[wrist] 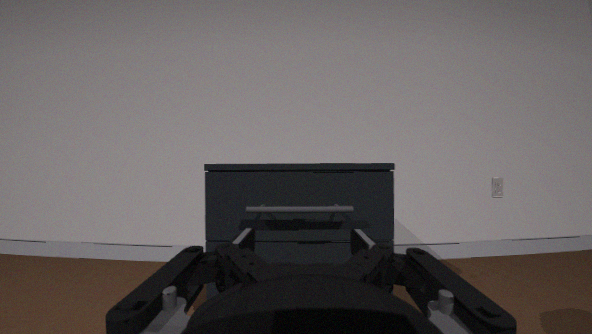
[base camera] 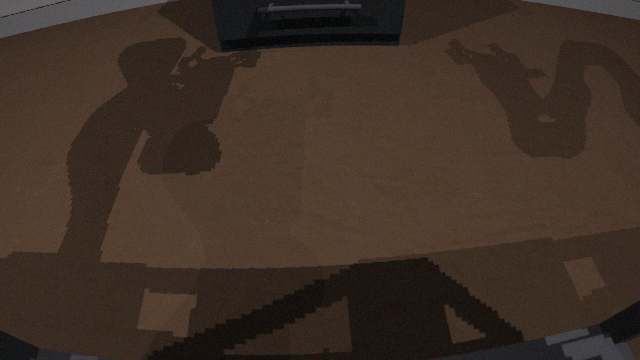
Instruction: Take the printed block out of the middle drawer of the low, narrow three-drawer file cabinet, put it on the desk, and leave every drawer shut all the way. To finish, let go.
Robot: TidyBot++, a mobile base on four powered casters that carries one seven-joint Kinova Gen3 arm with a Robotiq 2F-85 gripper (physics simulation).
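Places are measured from the arm's base along level axes (x ahead, y left, z up), in centimetres.
Where they show: gripper, fingertip midpoint: [wrist: 302, 239].
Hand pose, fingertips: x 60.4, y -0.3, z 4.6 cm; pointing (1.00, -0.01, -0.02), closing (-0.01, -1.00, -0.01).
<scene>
Each offset is from my fingertips to the top centre of the thing. "spot": to the spot under its first point. Level surfaces: height alone.
The dark file cabinet [base camera: 232, 25] [wrist: 300, 167] stands upright against the wall, at the top of the base view and in the centre of the wrist view. Its top drawer {spot: dz +0.7, dx +22.5, dy +16.3 cm} [wrist: 225, 195] looks shut and has a grey bar handle {spot: dz -1.5, dx +18.8, dy -0.1 cm} [wrist: 300, 209]. Below it, the middle drawer is mostly hidden behind my gripper. In the base view the bottom drawer's bar handle {spot: dz -32.7, dx +18.8, dy -0.2 cm} [base camera: 310, 8] shows. My gripper [wrist: 302, 239] is open and empty, in front of the cabinet, its fingertips appearing just below the top handle. The printed block and the desk do not show in either view.
Brown floor {dz -44.3 cm} [base camera: 350, 150] [wrist: 75, 285] lies before the cabinet, with shadows of the arm on it. A pale wall [wrist: 300, 90] with an outlet {dz +1.4, dx +81.0, dy -116.9 cm} [wrist: 497, 187] stands behind. Part of the robot's base [base camera: 590, 345] shows at the base view's lower edge.
</scene>
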